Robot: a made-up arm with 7 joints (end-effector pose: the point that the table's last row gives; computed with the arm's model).
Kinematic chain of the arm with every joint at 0, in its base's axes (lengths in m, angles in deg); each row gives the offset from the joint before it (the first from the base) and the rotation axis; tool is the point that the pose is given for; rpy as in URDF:
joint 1: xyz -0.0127 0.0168 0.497 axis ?
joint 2: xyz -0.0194 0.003 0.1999 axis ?
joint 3: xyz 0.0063 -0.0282 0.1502 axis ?
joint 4: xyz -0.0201 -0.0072 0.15 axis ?
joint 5: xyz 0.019 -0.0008 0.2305 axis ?
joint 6: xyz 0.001 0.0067 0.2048 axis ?
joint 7: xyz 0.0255 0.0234 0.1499 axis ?
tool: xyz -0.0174 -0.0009 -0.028 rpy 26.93 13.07 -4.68
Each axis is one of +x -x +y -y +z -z.
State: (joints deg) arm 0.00 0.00 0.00 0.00 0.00 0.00 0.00
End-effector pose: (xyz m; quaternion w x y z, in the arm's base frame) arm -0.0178 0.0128 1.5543 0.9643 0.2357 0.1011 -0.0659
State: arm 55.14 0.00 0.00 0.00 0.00 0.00 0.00
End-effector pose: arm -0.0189 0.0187 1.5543 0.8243 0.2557 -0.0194 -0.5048
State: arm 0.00 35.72 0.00 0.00 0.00 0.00 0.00
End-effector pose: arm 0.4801 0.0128 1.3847 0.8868 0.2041 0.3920 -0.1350
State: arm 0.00 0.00 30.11 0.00 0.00 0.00 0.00
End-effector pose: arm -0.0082 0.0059 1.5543 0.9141 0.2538 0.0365 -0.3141
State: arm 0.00 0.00 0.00 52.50 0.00 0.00 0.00
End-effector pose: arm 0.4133 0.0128 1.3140 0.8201 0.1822 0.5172 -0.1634
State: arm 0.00 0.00 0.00 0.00 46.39 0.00 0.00
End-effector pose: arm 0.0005 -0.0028 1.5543 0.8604 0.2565 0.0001 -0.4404
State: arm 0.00 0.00 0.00 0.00 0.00 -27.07 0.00
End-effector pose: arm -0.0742 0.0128 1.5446 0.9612 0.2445 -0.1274 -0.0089
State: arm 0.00 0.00 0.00 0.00 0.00 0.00 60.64
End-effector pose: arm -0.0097 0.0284 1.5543 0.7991 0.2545 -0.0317 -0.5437
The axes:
joint 1: -z
joint 2: +y
joint 3: -z
joint 4: +y
joint 5: -z
joint 6: +y
joint 7: -z

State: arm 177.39 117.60 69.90 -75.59 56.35 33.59 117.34
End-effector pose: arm -0.5517 -0.4266 0.6455 0.7551 0.5717 -0.3168 0.0500
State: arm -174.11 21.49 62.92 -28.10 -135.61 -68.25 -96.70
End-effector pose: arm -0.1448 -0.0702 1.4860 0.9636 -0.1183 0.1099 -0.2129
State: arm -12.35 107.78 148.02 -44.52 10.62 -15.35 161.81
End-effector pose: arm 0.5051 0.2936 0.1402 0.0412 -0.0013 -0.9991 -0.0104
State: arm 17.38 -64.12 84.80 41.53 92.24 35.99 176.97
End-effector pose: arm -0.7372 -0.1614 0.9107 0.6333 0.3942 -0.6393 0.1868
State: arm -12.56 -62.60 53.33 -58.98 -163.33 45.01 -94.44
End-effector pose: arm -0.6597 0.2600 0.6703 0.3691 -0.5929 0.6864 0.2030
